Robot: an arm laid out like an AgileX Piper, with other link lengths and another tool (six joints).
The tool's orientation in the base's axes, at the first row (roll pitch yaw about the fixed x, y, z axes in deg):
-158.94, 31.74, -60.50
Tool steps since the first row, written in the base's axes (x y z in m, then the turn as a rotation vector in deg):
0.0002, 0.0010, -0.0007, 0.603, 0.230, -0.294
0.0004, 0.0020, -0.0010, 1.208, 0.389, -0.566
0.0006, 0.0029, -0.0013, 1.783, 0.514, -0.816
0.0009, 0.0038, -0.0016, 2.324, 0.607, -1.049
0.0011, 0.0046, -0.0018, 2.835, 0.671, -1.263
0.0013, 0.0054, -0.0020, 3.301, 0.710, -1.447
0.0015, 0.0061, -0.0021, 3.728, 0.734, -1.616
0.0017, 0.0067, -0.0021, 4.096, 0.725, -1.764
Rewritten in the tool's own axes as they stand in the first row. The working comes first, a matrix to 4 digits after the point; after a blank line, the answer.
The tool's axes in the first row as the columns of a matrix, in the base's axes (used below as rounded here):
0.4188, -0.9053, 0.0710
-0.7402, -0.2950, 0.6042
-0.5261, -0.3056, -0.7936

-0.0003, -0.0003, 0.0012, 0.237, -0.524, 0.415
-0.0008, -0.0006, 0.0020, 0.516, -1.035, 0.770
-0.0012, -0.0010, 0.0028, 0.796, -1.516, 1.085
-0.0016, -0.0014, 0.0036, 1.076, -1.962, 1.364
-0.0020, -0.0018, 0.0043, 1.355, -2.378, 1.609
-0.0024, -0.0022, 0.0049, 1.618, -2.756, 1.812
-0.0028, -0.0025, 0.0055, 1.868, -3.098, 1.991
-0.0031, -0.0029, 0.0058, 2.107, -3.383, 2.129

